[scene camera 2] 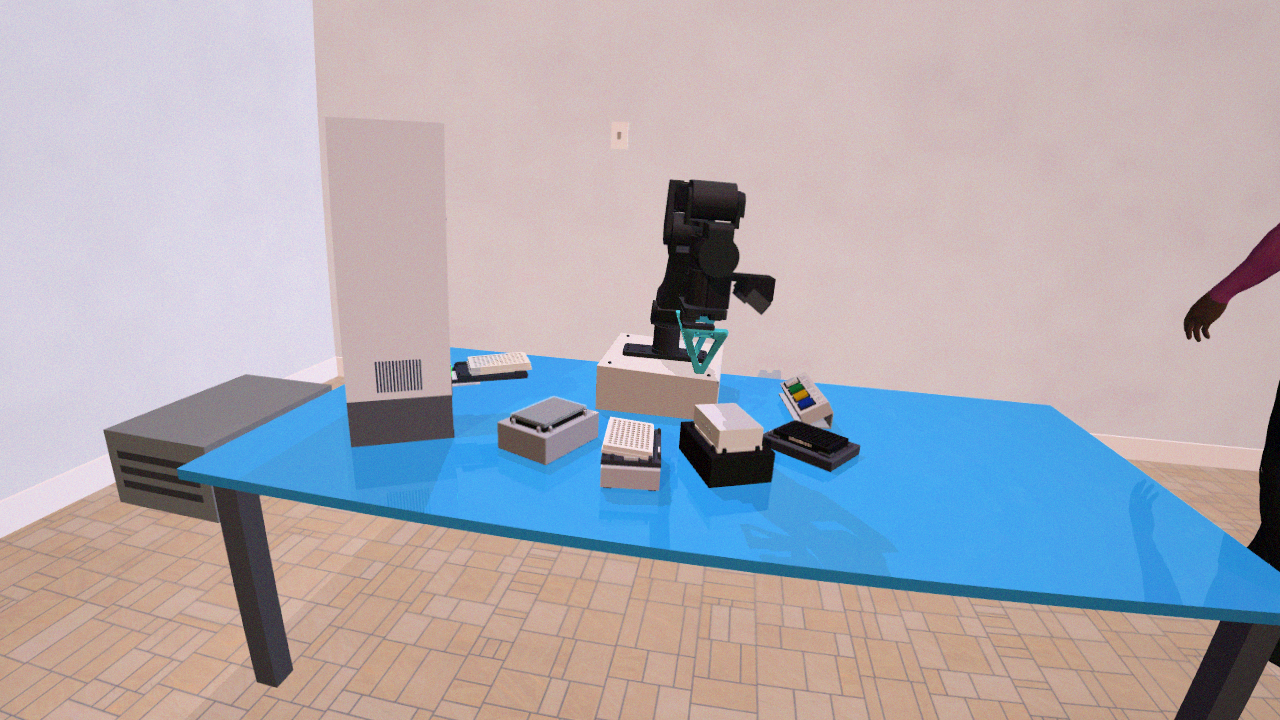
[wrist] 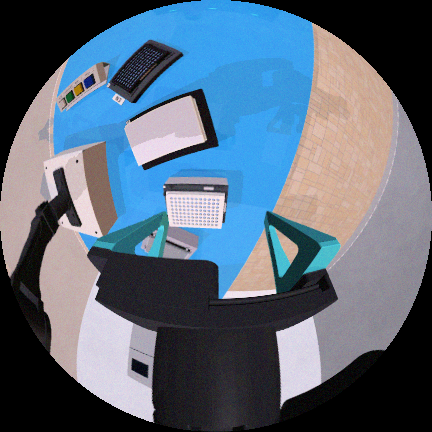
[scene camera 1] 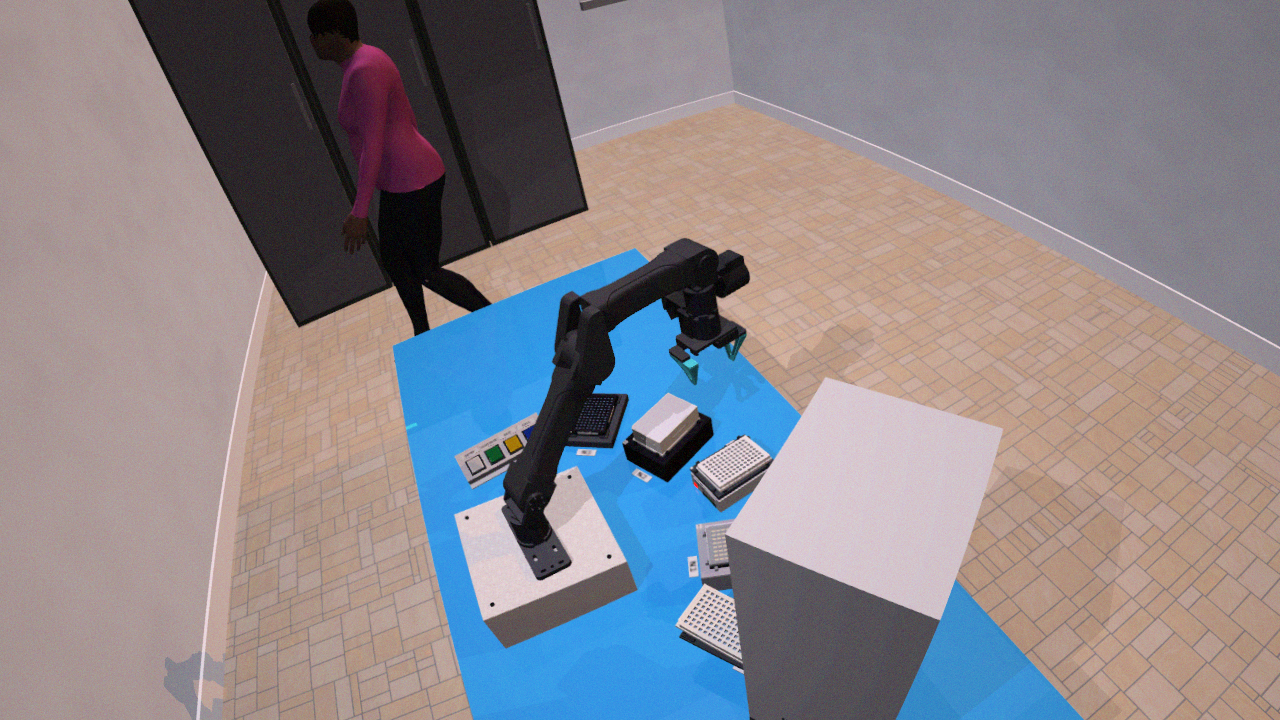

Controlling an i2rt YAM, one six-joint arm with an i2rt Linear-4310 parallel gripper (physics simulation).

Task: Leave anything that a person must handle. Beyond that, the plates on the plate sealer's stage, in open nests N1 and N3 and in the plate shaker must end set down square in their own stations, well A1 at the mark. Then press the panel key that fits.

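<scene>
My gripper [scene camera 1: 713, 368] [scene camera 2: 701, 362] [wrist: 215, 216] is open and empty, high above the table's front side. A dark plate [scene camera 1: 597, 416] [scene camera 2: 810, 438] [wrist: 141, 66] lies in the nest labelled N3. A white block-like plate [scene camera 1: 665, 422] [scene camera 2: 727, 428] [wrist: 165, 131] sits on a black nest; one corner overhangs in the wrist view. A white well plate [scene camera 1: 733, 462] [scene camera 2: 630, 437] [wrist: 194, 210] rests on a pale device with a dark top. A grey station [scene camera 2: 547, 440] holds a plate [scene camera 1: 718, 544]. Another white plate [scene camera 1: 711, 619] [scene camera 2: 498, 361] rests on a dark base. A1 marks are unreadable.
The key panel [scene camera 1: 461, 461] [scene camera 2: 816, 413] [wrist: 102, 74] has white, green, yellow and blue keys. A tall pale cabinet [scene camera 1: 859, 501] [scene camera 2: 389, 268] hides parts of two stations in scene camera 1. A person [scene camera 1: 384, 134] walks past the table's far end; a hand [scene camera 2: 1203, 315] shows in scene camera 2.
</scene>
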